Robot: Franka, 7 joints.
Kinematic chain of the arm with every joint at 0, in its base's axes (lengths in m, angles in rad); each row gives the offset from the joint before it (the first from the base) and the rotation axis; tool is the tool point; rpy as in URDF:
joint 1: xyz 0 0 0.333 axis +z
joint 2: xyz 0 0 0 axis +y
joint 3: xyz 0 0 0.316 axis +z
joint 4: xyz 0.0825 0 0 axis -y
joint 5: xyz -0.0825 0 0.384 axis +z
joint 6: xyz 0 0 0 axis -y
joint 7: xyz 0.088 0 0 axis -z
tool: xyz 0 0 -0.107 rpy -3.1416 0 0
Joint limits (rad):
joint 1: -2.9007..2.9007
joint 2: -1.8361..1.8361
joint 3: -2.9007..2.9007
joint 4: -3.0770..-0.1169
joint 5: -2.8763..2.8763
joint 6: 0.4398..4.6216
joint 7: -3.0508..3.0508
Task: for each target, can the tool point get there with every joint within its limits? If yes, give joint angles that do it. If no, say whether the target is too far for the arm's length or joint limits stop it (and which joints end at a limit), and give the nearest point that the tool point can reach.
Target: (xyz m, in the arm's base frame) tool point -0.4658 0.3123 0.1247
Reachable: yes | joints -1.1072 -1.1086 -2.3833 -1.4235 -0.5919 1.0049 -0.0864
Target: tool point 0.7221 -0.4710 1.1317
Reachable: no: too far | nearest point 0.5271 -0.3438 0.9160 | short by 0.317 m
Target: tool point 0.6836 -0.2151 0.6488
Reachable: yes | joints 0.0163 0.3949 -0.4645 -1.2730 1.8046 2.2701 0.2784
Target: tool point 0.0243 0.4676 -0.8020
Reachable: no: too far | nearest point 0.0199 0.3820 -0.3514 | short by 0.459 m
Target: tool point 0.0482 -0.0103 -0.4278
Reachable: no: joint limits stop it (at a limit: joint 2) | nearest point 0.0878 -0.0188 -0.3243 | short by 0.111 m
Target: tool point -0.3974 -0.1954 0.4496
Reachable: yes | joints 1.6362 0.5005 2.0137 -2.7031 -0.0692 3.7159 -2.1526
